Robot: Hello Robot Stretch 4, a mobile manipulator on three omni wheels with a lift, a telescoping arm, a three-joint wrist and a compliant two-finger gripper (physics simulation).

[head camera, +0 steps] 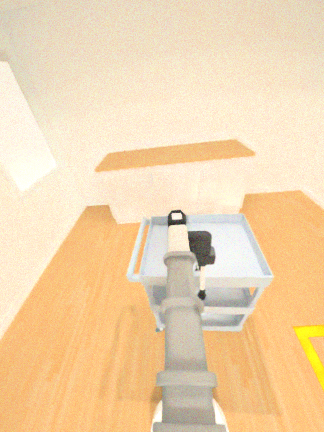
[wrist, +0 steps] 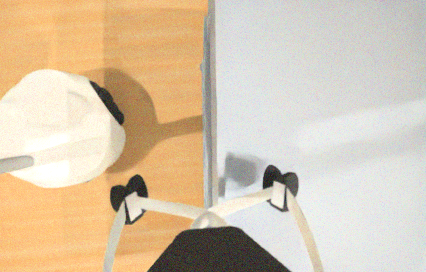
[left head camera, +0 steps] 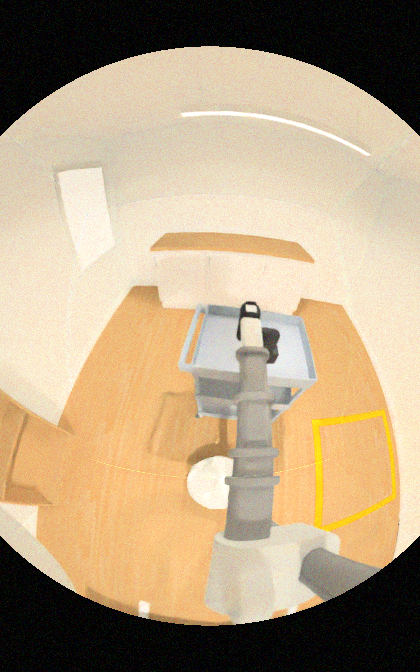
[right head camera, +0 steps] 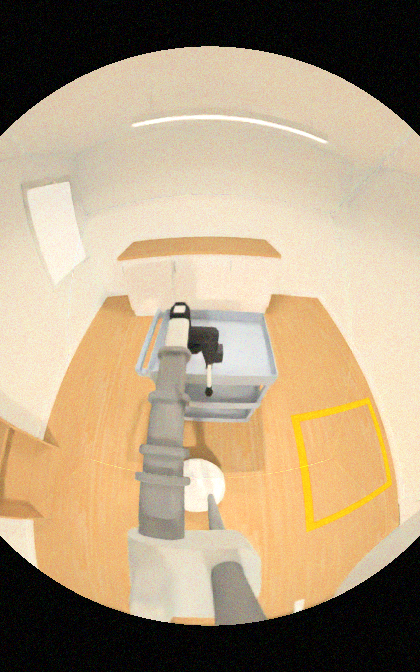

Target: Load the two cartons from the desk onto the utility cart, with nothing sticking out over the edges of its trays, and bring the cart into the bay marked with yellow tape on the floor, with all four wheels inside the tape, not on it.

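Places are measured from the robot's base along level axes (x ahead, y left, z up), in millimetres.
Pixels of known places: gripper, fingertip midpoint: (head camera: pixel 199 283) (wrist: pixel 205 185).
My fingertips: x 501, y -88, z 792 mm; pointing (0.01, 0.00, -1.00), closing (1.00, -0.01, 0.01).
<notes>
Behind a point stands the place of what it marks.
The pale blue utility cart (head camera: pixel 240 281) @(z 799, x 500, y -272 mm) (left head camera: pixel 300 382) (right head camera: pixel 240 380) (wrist: pixel 209 100) @(z 444, x 529, y 33 mm) stands ahead, its handle (head camera: pixel 138 248) @(z 829, x 702, y 226 mm) (left head camera: pixel 191 340) (right head camera: pixel 149 345) on the left. No carton shows on the visible part of its top tray; my arm hides some of it. My gripper (wrist: pixel 205 185) @(z 792, x 501, y -88 mm) is open with nothing between its fingers. In the wrist view one fingertip is over the floor and the other over the tray, with the near rim between them. The yellow tape bay (head camera: pixel 310 331) @(z -27, x 510, y -974 mm) (left head camera: pixel 318 470) (right head camera: pixel 303 470) lies on the floor to the right, apart from the cart. The two cartons do not show.
A counter (head camera: pixel 175 155) @(z 882, x 2056, y -32 mm) (left head camera: pixel 230 243) (right head camera: pixel 200 246) with a wooden top and white front stands behind the cart. A wood-coloured piece of furniture (left head camera: pixel 40 465) (right head camera: pixel 22 475) is at the far left. My white base (left head camera: pixel 207 482) (right head camera: pixel 205 485) (wrist: pixel 50 130) @(z 187, x 6, y -2 mm) is on the near side of the cart.
</notes>
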